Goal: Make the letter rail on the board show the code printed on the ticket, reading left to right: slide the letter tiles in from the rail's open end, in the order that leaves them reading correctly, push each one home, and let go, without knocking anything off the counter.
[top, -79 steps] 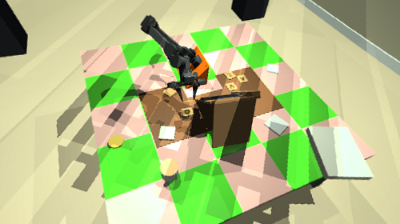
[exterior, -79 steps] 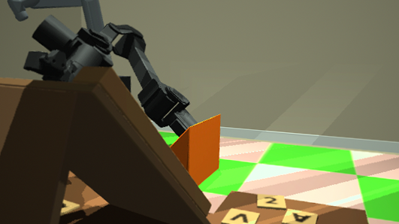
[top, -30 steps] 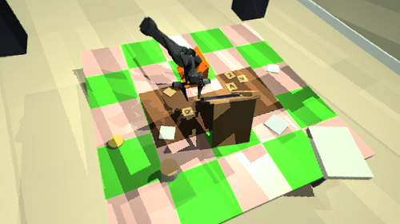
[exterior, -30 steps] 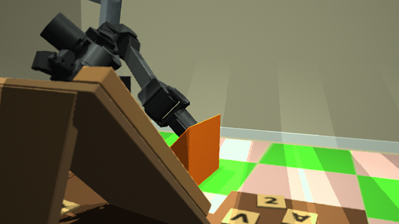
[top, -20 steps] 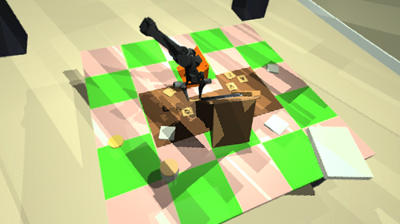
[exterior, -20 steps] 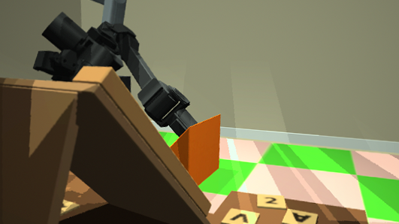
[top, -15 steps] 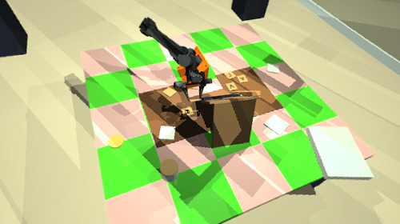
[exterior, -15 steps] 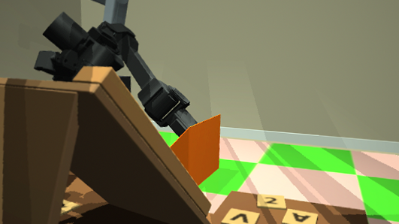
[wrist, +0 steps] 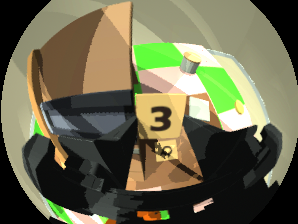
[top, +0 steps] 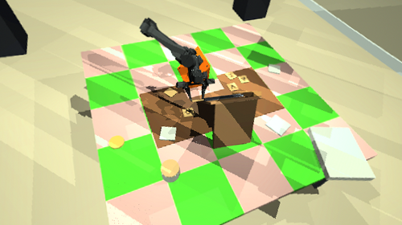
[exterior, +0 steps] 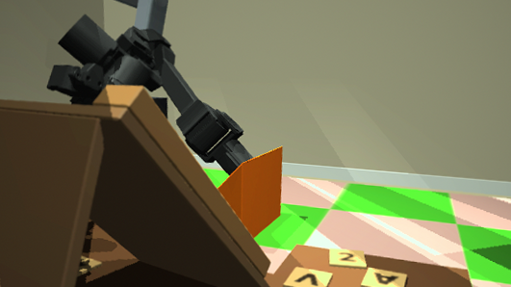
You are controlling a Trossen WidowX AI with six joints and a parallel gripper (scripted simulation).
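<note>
The ticket is 4 cm behind my gripper tip, 16 cm to the left of it and 7 cm below it. Round my gripper tip: tan tile (right at my gripper tip); white slab (43 cm ahead, 60 cm to the left, 14 cm below).
</note>
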